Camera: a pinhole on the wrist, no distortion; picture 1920 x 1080 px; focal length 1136.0 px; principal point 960.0 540.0 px. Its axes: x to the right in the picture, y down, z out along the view. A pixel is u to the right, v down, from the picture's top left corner.
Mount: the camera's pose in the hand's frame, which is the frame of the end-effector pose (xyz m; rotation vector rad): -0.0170 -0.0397 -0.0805 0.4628 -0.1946 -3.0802
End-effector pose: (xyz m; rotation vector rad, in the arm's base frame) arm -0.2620 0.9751 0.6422 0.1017 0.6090 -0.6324
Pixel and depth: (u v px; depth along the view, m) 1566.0 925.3 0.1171
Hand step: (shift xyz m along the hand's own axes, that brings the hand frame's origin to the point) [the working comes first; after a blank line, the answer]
In the camera's frame: 0.0625 0.0397 0.1171

-0.1111 -0.0675 0.0173
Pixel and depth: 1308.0 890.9 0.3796
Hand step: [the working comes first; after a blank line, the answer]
In the camera's frame: 0.1163 0.1173 0.3796

-0.2395 -0.1150 0.2604
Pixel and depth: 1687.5 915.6 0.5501
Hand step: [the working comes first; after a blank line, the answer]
In the camera's frame: 0.3523 0.1819 0.5501

-0.5151 -0.1678 0.3614
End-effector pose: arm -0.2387 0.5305 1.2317 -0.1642 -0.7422 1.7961
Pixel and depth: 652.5 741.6 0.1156
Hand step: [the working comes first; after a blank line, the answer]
In the camera's frame: -0.0313 0.0205 0.1156

-0.0210 -0.0450 0.0408
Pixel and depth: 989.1 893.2 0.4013
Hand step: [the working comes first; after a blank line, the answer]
In the camera's frame: 0.0103 0.1248 0.4013

-0.1446 -0.1157 0.3128
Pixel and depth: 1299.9 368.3 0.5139
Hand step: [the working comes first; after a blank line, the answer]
In the camera's frame: 0.1538 -0.0777 0.5139

-0.3152 0.0930 0.3522
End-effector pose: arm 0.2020 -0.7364 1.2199 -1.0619 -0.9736 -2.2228
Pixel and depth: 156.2 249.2 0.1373
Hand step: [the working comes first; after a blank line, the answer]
In the camera's frame: -0.0971 -0.0351 0.1373

0.0354 0.0154 0.0736
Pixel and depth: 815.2 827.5 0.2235
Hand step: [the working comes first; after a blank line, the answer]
In the camera's frame: -0.0285 0.0566 0.2235

-0.0554 -0.0679 0.1469
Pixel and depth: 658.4 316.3 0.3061
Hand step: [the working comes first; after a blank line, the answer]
In the camera's frame: -0.0813 -0.0603 0.3061

-0.0294 0.0600 0.2258
